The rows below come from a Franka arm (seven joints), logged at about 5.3 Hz.
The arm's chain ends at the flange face. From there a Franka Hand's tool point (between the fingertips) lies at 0.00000 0.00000 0.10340 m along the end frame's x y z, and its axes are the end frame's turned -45 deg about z.
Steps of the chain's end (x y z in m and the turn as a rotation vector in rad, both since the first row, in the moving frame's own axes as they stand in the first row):
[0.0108 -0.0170 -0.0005 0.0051 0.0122 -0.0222]
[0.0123 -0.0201 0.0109 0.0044 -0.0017 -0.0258]
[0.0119 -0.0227 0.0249 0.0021 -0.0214 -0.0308]
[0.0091 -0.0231 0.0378 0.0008 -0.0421 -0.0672]
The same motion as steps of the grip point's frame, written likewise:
[0.0209 -0.0039 -0.0005 -0.0050 0.0122 -0.0222]
[0.0231 -0.0060 0.0109 0.0043 0.0019 -0.0258]
[0.0230 -0.0093 0.0249 0.0166 -0.0136 -0.0308]
[0.0196 -0.0129 0.0377 0.0303 -0.0292 -0.0672]

